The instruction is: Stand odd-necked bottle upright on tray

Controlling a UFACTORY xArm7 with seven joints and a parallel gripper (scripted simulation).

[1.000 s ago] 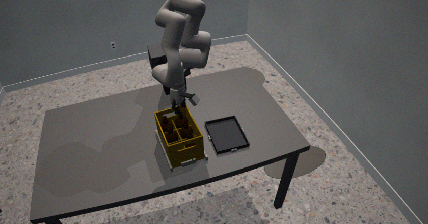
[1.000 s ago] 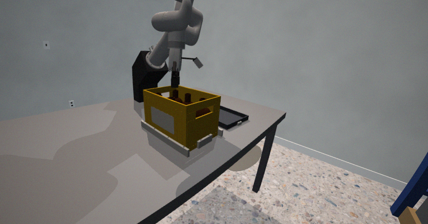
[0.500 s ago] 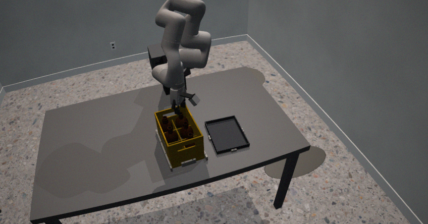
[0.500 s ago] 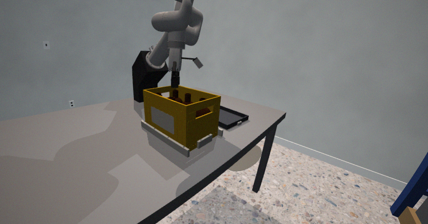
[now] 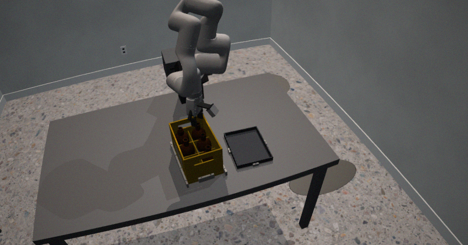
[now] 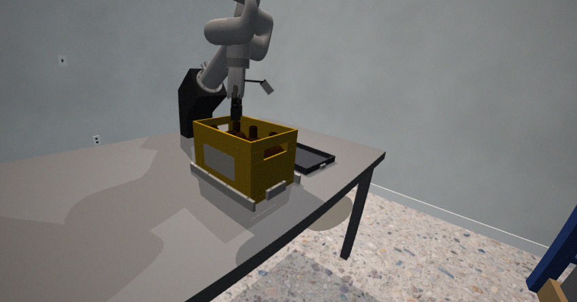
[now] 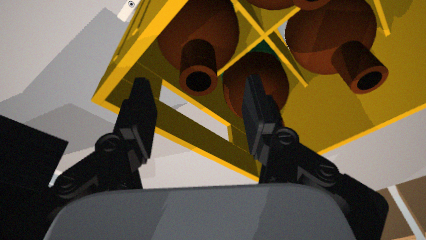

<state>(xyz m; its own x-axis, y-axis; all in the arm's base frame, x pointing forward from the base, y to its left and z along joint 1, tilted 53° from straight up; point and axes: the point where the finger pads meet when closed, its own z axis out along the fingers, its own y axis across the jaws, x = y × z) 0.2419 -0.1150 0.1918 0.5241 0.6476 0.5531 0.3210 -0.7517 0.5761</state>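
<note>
Right now my hand is 110 mm above the yellow crate, 70 mm short of it and 60 mm to the left of it. From my hand the other things lie so: black tray 200 mm to the left, 180 mm below, 160 mm ahead.
</note>
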